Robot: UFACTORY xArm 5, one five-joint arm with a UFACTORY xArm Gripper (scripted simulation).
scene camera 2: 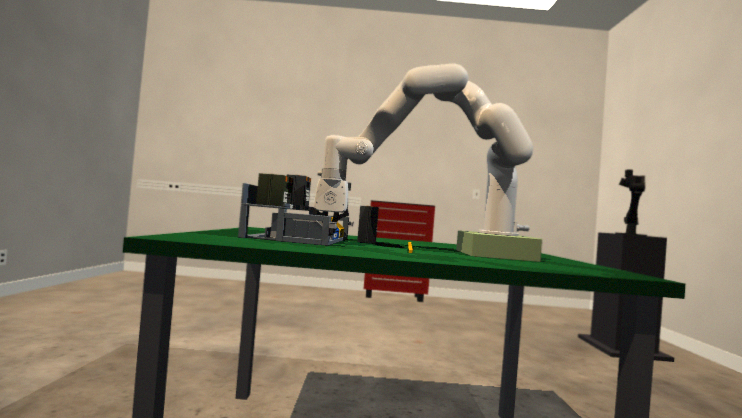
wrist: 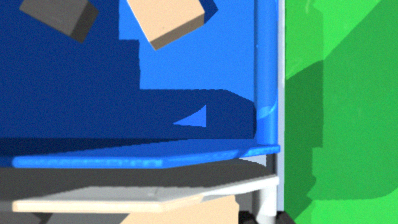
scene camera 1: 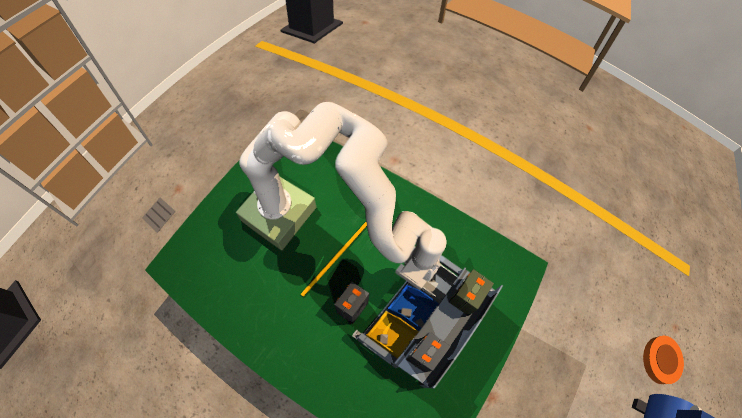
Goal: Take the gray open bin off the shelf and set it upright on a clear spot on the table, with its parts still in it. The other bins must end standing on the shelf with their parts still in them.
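The gray shelf [scene camera 1: 447, 322] is 1.10 m from the lens. There's a yellow open bin [scene camera 1: 399, 332] too, and that's 1.16 m from the lens, while a blue open bin [scene camera 1: 422, 305] sits 1.19 m from the lens.
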